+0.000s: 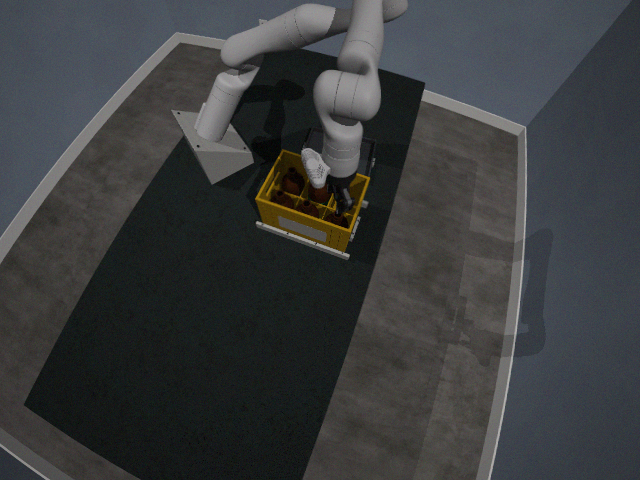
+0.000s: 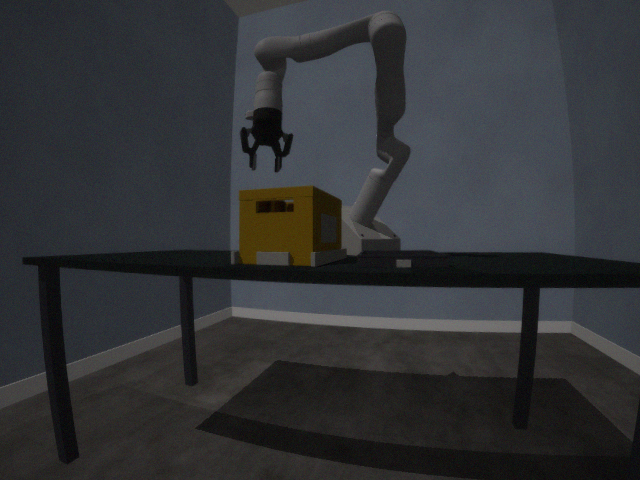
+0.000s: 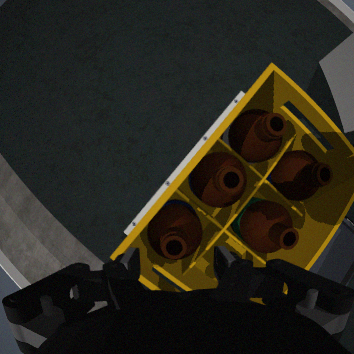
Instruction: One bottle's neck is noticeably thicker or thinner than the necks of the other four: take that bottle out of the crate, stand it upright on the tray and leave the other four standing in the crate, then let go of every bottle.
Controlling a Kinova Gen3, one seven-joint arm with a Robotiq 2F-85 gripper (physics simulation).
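Places are measured from the arm's base along level axes (x down, y ahead, z right), in centimetres.
Where they show: gripper, fingertip midpoint: point(image 1: 335, 201) point(image 2: 265, 170) point(image 3: 176, 259); arm's base, link origin: point(image 1: 209, 133) point(image 2: 360, 219).
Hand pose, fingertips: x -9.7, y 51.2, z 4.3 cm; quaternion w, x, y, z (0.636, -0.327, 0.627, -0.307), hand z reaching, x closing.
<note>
Things, the pixels of their centre, and the offset from my fingertips. "*": a spot on its surface instead. Level surfaces: height alone.
- yellow crate, body centre: point(image 3: 242, 203) point(image 2: 296, 228) point(image 1: 313, 203) dy -8.7, dx +14.4, dz -3.5 cm
- right bottle, body centre: point(image 3: 174, 230) point(image 1: 335, 226) dy +1.0, dx +14.6, dz -0.7 cm
- dark tray, surface spot: point(image 1: 373, 147) * dy -5.9, dx +21.8, dz -40.1 cm
- pale rail, surface spot: point(image 3: 167, 183) * dy -1.9, dx +20.1, dz +5.0 cm
- dark table, surface height: dx +23.2 cm
The yellow crate point(image 1: 268, 211) point(image 2: 276, 227) point(image 3: 200, 142) holds five upright brown bottles. The front row has a left bottle point(image 1: 281, 199) point(image 3: 247, 140), a middle bottle point(image 1: 308, 208) point(image 3: 210, 185) and a right bottle point(image 1: 338, 219) point(image 3: 175, 222). The back row has a left bottle point(image 1: 292, 183) point(image 3: 292, 175) and a middle bottle point(image 1: 318, 194) point(image 3: 262, 225). Viewing angles make neck widths hard to compare. My gripper point(image 1: 341, 200) point(image 2: 265, 164) point(image 3: 176, 259) is open and empty, above the crate's right end. The dark tray point(image 1: 373, 147) stands behind the crate, partly hidden by my arm.
A pale rail point(image 1: 302, 240) point(image 3: 167, 183) runs along the crate's front, with short pale blocks at its right end. The robot's base point(image 1: 222, 160) stands left of the crate on the dark table point(image 1: 206, 310) point(image 2: 465, 273).
</note>
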